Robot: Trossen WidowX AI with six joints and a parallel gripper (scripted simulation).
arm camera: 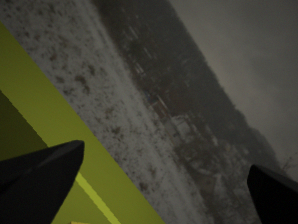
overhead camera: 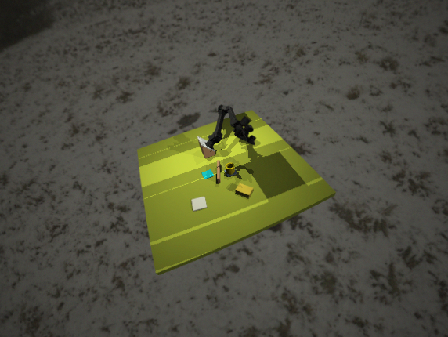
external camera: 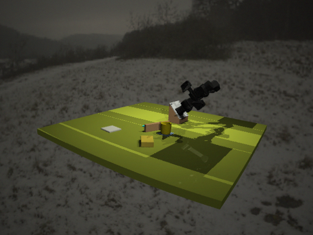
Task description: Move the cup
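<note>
My gripper tip is now 24 cm above the yellow cup, 16 cm to the left of it and 6 cm past it. Round my gripper tip: green marble (26 cm below, 16 cm to the right, 4 cm behind); then yellow block (26 cm below, 17 cm ahead, 15 cm to the right); then dark blue marble (26 cm below, 14 cm to the right, 5 cm behind).
</note>
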